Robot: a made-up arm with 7 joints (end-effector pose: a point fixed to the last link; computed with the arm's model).
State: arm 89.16 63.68 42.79 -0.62 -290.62 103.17 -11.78
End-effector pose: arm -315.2 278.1 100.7 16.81 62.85 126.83
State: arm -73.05 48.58 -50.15 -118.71 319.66 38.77 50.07
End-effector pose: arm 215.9 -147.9 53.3 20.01 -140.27 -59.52
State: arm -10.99 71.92 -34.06 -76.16 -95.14 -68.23 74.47
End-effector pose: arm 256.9 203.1 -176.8 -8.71 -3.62 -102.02
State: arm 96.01 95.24 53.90 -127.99 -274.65 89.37 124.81
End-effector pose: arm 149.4 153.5 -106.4 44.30 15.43 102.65
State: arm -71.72 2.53 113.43 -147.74 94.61 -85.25 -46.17
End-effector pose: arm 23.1 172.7 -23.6 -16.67 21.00 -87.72
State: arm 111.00 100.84 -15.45 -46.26 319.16 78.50 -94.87
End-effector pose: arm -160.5 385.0 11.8 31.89 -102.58 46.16
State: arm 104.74 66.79 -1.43 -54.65 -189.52 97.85 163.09
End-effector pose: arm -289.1 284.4 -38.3 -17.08 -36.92 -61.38
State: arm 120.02 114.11 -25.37 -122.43 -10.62 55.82 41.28
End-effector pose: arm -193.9 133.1 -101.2 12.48 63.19 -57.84
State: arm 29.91 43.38 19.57 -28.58 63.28 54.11 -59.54
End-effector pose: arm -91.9 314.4 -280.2 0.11 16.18 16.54
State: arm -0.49 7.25 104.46 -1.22 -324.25 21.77 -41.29
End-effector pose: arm 4.4 51.7 -429.4 -18.54 -7.56 96.69
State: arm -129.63 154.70 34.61 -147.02 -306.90 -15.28 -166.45
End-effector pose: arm -149.4 -89.1 38.5 -54.99 -86.31 -74.60
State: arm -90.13 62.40 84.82 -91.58 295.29 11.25 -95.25
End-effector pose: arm -21.9 309.0 137.9 105.59 6.27 52.21
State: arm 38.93 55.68 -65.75 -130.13 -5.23 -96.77 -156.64
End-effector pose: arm -31.2 -63.6 -221.5 123.67 -123.37 -31.99
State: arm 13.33 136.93 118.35 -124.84 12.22 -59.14 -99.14
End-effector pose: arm -59.0 -109.0 215.7 -39.35 7.87 -24.16
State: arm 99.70 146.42 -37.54 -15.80 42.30 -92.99 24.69
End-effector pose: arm 215.6 374.6 46.5 -6.68 13.36 -87.60
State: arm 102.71 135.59 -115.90 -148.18 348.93 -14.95 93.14
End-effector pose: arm -122.2 25.6 121.7 -13.09 99.81 71.63
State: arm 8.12 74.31 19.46 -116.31 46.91 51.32 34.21
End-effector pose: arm 236.1 137.6 20.2 7.14 -63.67 7.38
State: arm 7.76 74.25 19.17 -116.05 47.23 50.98 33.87
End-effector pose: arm 236.9 137.9 20.1 6.78 -63.81 7.15
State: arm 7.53 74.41 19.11 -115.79 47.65 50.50 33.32
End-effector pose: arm 237.4 138.4 20.9 6.63 -64.12 6.66
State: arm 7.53 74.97 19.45 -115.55 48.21 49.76 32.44
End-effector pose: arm 237.4 139.3 23.3 6.86 -64.77 5.69
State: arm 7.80 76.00 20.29 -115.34 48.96 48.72 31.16
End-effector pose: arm 237.0 140.4 27.9 7.55 -65.83 4.14
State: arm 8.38 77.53 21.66 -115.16 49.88 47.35 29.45
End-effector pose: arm 236.0 141.5 34.8 8.74 -67.31 1.92
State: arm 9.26 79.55 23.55 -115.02 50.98 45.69 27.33
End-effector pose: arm 234.6 142.1 43.8 10.43 -69.15 -0.98
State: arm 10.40 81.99 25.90 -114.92 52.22 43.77 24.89
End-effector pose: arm 232.9 141.8 54.7 12.54 -71.29 -4.56
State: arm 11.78 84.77 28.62 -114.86 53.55 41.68 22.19
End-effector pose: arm 231.0 139.9 66.9 14.99 -73.58 -8.75
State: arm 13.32 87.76 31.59 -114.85 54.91 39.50 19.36
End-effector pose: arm 229.2 136.2 79.7 17.62 -75.91 -13.45
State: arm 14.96 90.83 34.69 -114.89 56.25 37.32 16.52
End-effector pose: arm 227.5 130.6 92.4 20.27 -78.18 -18.46
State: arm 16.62 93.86 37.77 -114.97 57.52 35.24 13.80
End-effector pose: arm 226.2 123.4 104.2 22.78 -80.26 -23.57
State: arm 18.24 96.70 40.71 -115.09 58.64 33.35 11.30
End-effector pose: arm 225.1 115.2 114.6 25.04 -82.09 -28.54
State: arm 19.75 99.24 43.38 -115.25 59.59 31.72 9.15
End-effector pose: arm 224.3 106.6 123.0 26.93 -83.61 -33.09
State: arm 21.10 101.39 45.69 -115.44 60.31 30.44 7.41
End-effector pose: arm 223.7 98.5 129.5 28.45 -84.76 -37.01
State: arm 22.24 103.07 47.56 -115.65 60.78 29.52 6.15
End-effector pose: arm 223.2 91.5 134.0 29.57 -85.57 -40.11
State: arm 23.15 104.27 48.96 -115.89 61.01 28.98 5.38
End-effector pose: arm 222.9 86.0 136.8 30.34 -86.03 -42.33
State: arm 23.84 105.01 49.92 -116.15 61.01 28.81 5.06
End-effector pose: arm 222.6 82.2 138.1 30.83 -86.17 -43.68
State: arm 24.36 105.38 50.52 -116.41 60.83 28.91 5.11
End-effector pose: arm 222.4 79.8 138.3 31.11 -86.06 -44.31
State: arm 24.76 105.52 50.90 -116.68 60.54 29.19 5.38
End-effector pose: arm 222.2 78.4 137.9 31.27 -85.82 -44.50
